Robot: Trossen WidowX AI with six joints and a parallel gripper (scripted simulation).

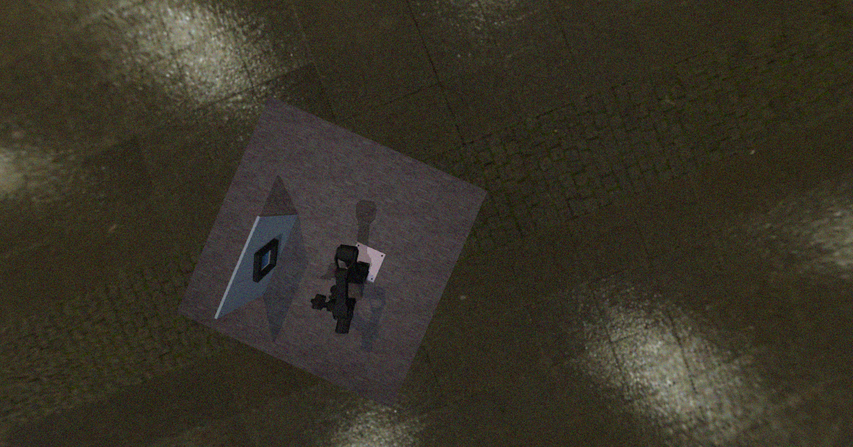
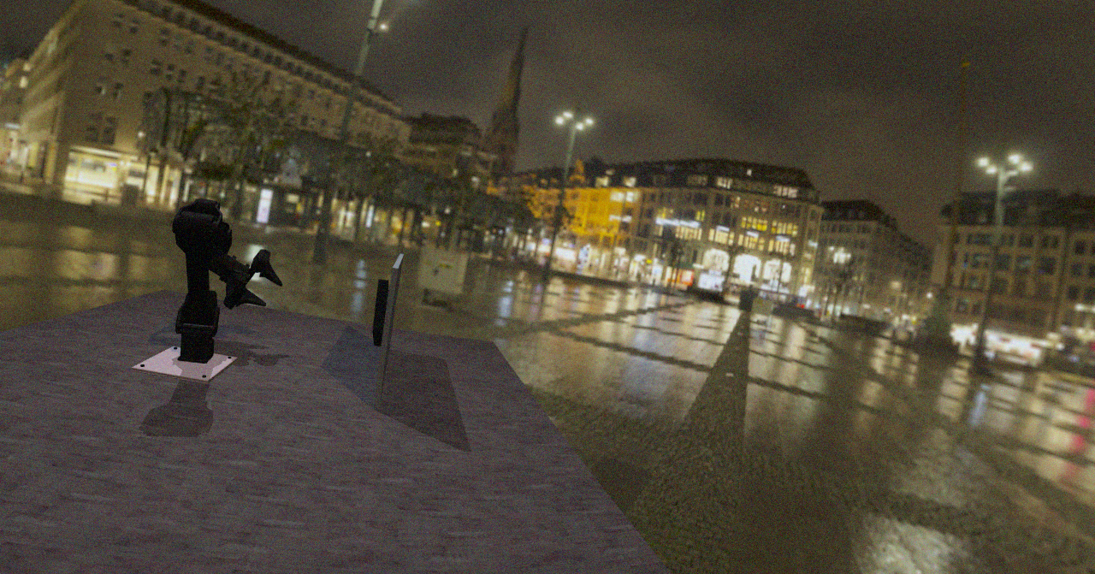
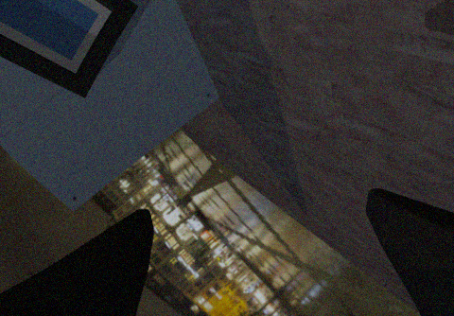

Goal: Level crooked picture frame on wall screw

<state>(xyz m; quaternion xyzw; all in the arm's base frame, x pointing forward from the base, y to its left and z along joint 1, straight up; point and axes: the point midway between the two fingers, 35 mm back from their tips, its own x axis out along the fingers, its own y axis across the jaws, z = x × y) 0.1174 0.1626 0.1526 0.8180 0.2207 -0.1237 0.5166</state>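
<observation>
Right now my gripper tip is 290 mm short of the picture frame, 140 mm to the left of it and 10 mm below it. The rest, counted from my gripper tip: wall panel: 300 mm ahead, 130 mm to the right, 10 mm above.
</observation>
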